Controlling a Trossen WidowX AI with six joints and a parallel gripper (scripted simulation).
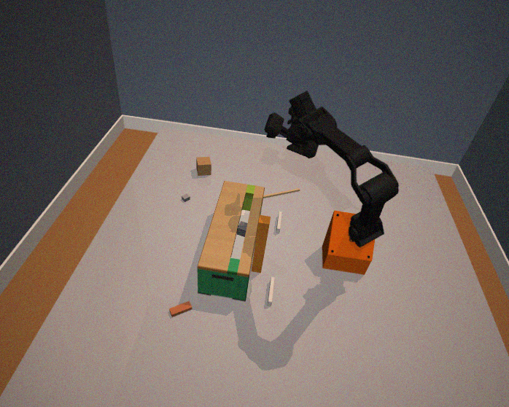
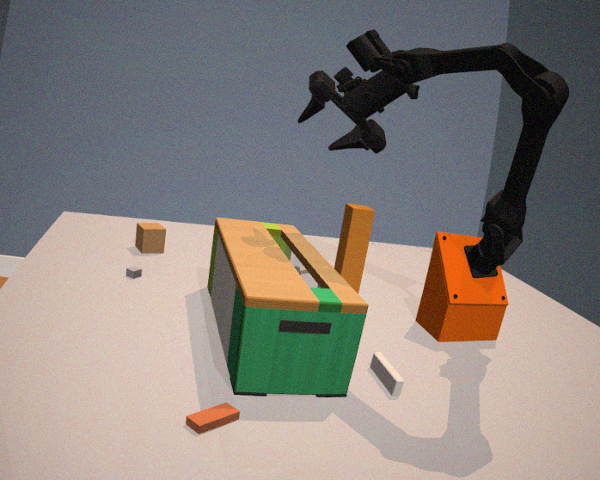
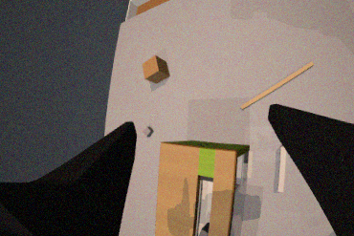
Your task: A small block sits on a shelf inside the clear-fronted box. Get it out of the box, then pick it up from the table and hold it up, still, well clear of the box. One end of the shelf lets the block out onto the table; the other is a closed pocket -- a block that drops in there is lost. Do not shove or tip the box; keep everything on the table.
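Now: the grey block 210 mm below my gripper tip, 200 mm to the left of it and 80 mm ahead of it. Also, from my gripper tip: long orange bar 290 mm to the left, 190 mm below, 30 mm ahead; then thin stick 290 mm below, 90 mm to the right, 50 mm behind; then box 230 mm below, 220 mm to the left, 70 mm ahead.
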